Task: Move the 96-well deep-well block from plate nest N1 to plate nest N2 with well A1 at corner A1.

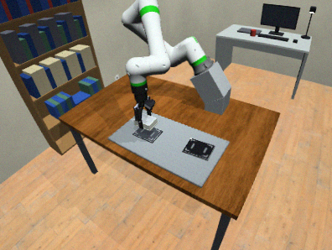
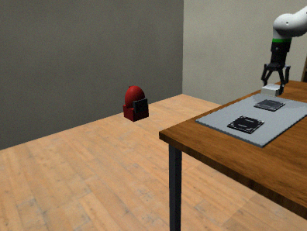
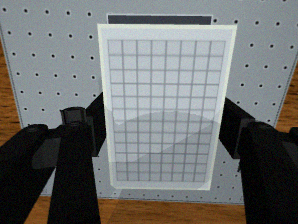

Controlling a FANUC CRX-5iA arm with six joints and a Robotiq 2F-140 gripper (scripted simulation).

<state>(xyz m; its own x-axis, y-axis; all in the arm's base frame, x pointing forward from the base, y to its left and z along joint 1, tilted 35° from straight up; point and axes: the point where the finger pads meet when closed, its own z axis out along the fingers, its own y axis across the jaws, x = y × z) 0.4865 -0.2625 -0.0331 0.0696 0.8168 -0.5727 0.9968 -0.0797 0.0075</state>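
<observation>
Now: hand 10 mm above the white 96-well deep-well block. Also, from my hand: A1 corner mark: 60 mm behind, 70 mm to the right, 100 mm below; then plate nest N2: 100 mm below.
</observation>
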